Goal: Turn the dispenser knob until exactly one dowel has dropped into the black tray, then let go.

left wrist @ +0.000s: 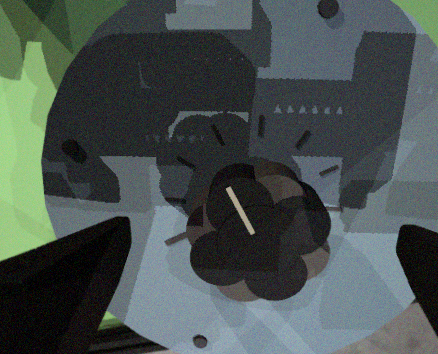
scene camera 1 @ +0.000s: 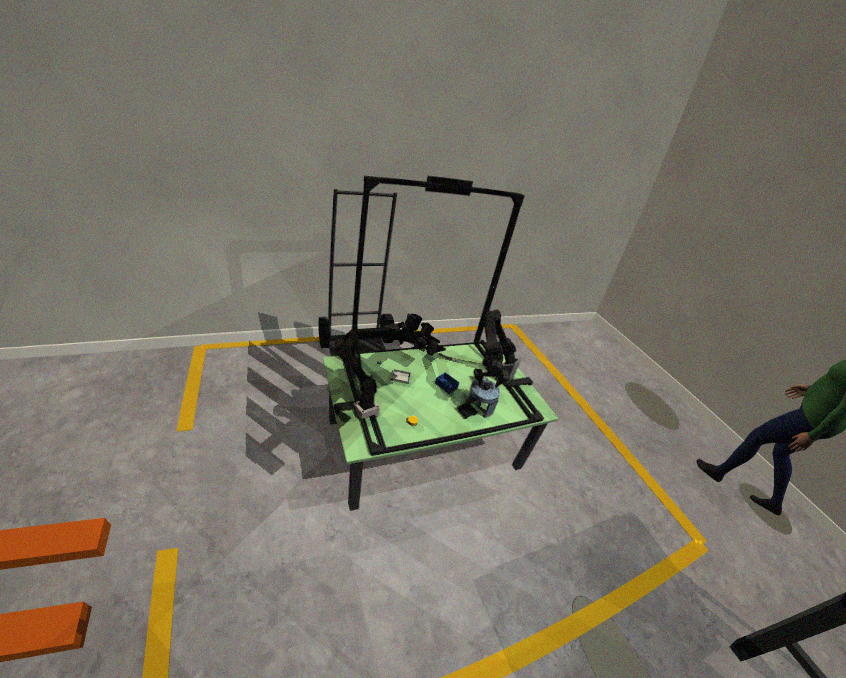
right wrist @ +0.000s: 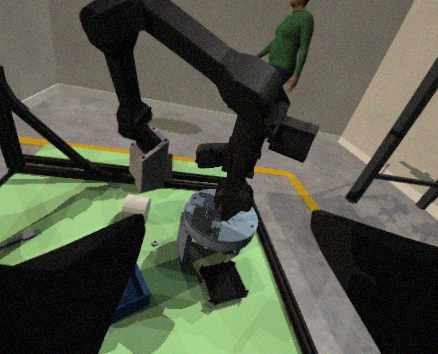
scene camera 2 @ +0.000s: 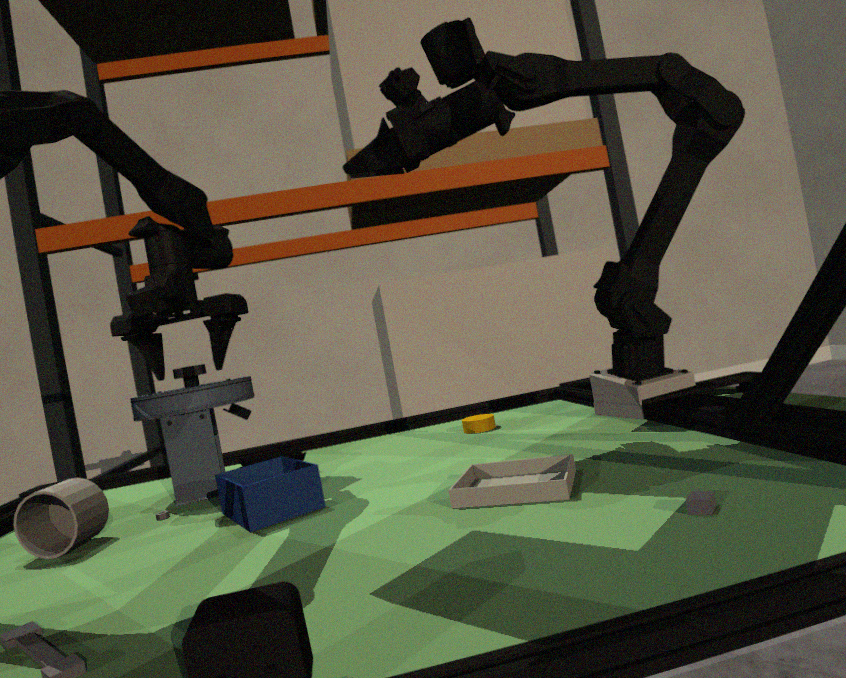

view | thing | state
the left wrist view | left gripper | -
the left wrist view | dark lobed knob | -
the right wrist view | left gripper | -
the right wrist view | right gripper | -
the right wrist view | blue bin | on the table
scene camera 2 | left gripper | -
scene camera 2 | right gripper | -
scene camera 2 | blue bin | -
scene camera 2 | grey tray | on the table
